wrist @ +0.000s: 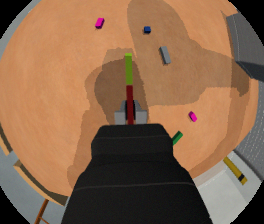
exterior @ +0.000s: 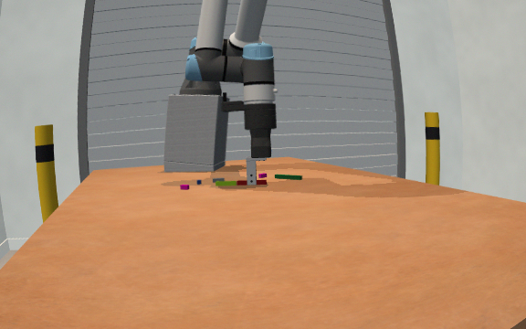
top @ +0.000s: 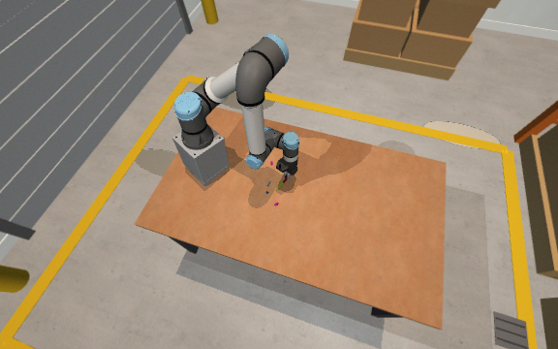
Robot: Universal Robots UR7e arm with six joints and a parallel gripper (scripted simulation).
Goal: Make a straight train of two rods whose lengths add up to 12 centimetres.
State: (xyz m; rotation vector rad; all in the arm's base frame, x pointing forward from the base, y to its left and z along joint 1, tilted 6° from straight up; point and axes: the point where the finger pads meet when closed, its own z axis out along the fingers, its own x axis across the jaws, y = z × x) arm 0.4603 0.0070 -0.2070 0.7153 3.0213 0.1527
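Now: the red rod 1 cm below my hand. From my hand the other things lie so: green rod (12 cm to the left, 3 cm behind, 1 cm below); then grey rod (9 cm behind, 5 cm to the right, 1 cm below); then lime rod (6 cm to the right, 3 cm behind, 1 cm below).
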